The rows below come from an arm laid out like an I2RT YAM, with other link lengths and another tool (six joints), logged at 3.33 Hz.
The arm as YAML. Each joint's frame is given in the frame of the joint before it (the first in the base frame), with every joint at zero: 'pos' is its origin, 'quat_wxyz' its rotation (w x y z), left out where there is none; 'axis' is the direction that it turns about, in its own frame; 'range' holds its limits. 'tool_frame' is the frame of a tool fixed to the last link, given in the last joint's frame.
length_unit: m
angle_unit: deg
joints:
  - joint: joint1
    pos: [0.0, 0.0, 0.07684]
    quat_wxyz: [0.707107, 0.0, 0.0, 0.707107]
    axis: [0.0, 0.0, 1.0]
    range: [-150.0, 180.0]
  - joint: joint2
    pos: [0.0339, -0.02, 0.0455]
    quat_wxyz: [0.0, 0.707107, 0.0, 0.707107]
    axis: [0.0, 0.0, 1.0]
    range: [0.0, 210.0]
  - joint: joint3
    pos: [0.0, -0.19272, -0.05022]
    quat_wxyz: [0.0, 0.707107, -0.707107, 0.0]
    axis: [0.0, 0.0, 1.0]
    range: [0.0, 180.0]
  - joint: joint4
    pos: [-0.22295, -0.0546, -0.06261]
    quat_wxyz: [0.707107, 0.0, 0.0, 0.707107]
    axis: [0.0, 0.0, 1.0]
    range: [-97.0, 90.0]
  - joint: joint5
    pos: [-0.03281, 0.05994, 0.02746]
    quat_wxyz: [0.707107, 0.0, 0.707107, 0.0]
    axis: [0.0, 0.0, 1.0]
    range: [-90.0, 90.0]
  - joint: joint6
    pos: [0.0, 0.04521, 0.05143]
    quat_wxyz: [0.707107, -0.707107, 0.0, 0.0]
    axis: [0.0, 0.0, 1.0]
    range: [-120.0, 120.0]
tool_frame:
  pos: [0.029, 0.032, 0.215]
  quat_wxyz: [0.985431, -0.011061, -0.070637, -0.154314]
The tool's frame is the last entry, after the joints.
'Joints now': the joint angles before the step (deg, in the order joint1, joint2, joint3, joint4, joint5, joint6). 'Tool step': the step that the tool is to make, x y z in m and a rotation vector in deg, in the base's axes. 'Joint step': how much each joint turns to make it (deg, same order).
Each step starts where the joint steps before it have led.
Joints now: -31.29, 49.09, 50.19, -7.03, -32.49, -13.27
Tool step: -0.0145, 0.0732, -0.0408, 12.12, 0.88, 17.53
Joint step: 1.09, 0.59, -13.34, 14.20, -17.42, 10.93
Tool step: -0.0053, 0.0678, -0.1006, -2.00, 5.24, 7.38
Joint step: 12.43, 5.69, -14.54, 12.92, 5.62, -4.54
